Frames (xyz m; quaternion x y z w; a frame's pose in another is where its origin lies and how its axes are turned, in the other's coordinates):
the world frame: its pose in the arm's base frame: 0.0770 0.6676 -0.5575 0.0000 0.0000 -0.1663 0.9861
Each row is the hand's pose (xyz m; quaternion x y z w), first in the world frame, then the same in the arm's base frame.
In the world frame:
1: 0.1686 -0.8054 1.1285 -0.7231 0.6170 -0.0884 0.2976
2: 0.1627 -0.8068 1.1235 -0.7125 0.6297 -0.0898 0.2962
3: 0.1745 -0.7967 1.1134 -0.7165 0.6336 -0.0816 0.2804
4: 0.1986 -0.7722 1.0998 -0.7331 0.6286 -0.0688 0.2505
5: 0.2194 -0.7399 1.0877 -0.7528 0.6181 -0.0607 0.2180
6: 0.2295 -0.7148 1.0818 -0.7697 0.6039 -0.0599 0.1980
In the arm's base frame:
1: -0.0279 -0.1485 0.5710 -0.6104 0.7287 -0.1367 0.2788
2: -0.0339 -0.1479 0.5660 -0.5979 0.7394 -0.1378 0.2771
3: -0.0194 -0.1423 0.5559 -0.6011 0.7439 -0.1271 0.2629
4: 0.0114 -0.1270 0.5423 -0.6183 0.7417 -0.1095 0.2356
5: 0.0416 -0.1033 0.5302 -0.6395 0.7347 -0.0961 0.2049
6: 0.0594 -0.0829 0.5243 -0.6586 0.7235 -0.0920 0.1853

